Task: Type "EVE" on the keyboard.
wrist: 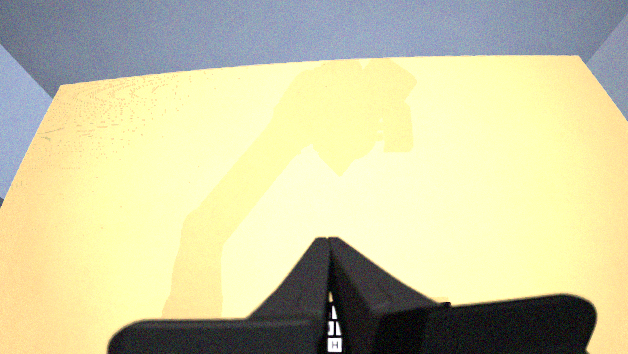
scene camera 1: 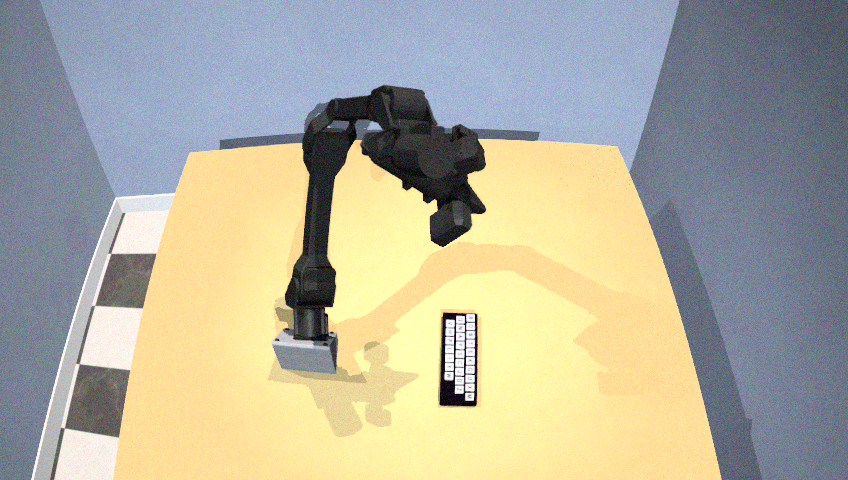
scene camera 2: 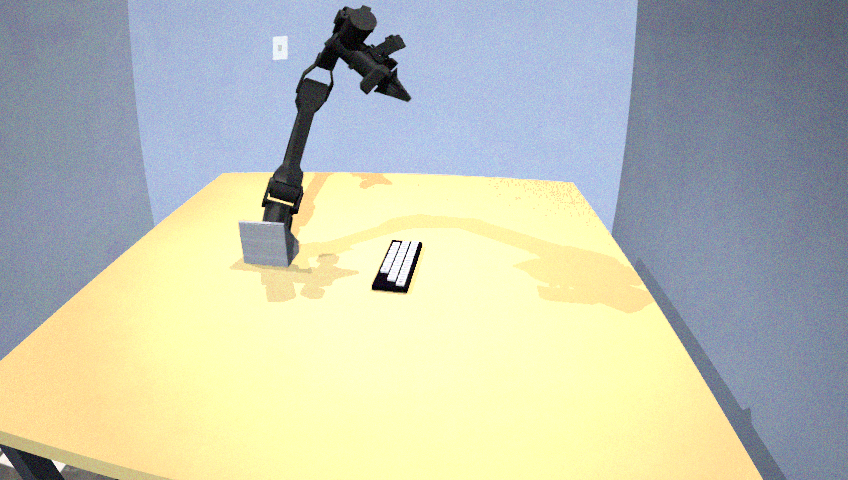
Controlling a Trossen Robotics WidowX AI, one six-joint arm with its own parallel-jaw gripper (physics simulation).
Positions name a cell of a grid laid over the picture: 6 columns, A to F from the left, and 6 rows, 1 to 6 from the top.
Labels:
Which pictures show my gripper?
The wrist view, scene camera 1 and scene camera 2: all of them.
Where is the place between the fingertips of my gripper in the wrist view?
D5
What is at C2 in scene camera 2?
My gripper.

